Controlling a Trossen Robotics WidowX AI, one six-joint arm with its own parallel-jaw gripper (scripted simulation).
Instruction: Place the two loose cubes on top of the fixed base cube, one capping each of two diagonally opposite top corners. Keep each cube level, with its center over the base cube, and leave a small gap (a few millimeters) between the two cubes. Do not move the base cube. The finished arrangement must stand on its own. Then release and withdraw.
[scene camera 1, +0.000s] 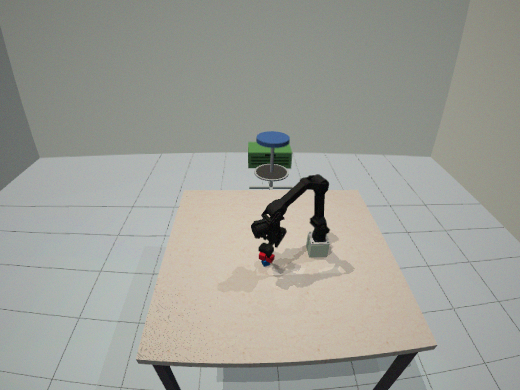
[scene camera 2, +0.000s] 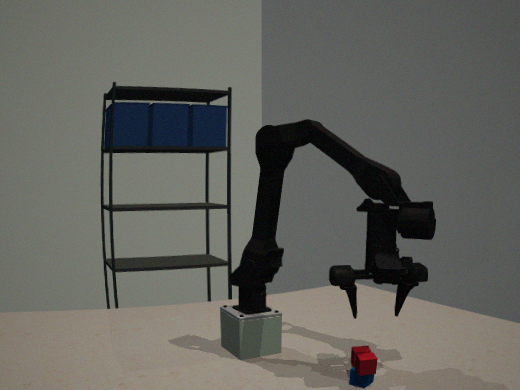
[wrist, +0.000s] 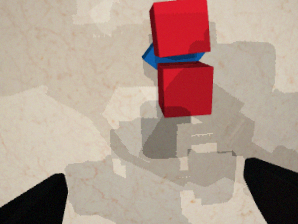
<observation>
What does my gripper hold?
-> Nothing.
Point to my gripper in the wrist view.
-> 157, 175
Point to a red cube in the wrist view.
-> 184, 89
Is my gripper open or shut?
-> Open.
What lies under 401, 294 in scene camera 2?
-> My gripper.
</observation>
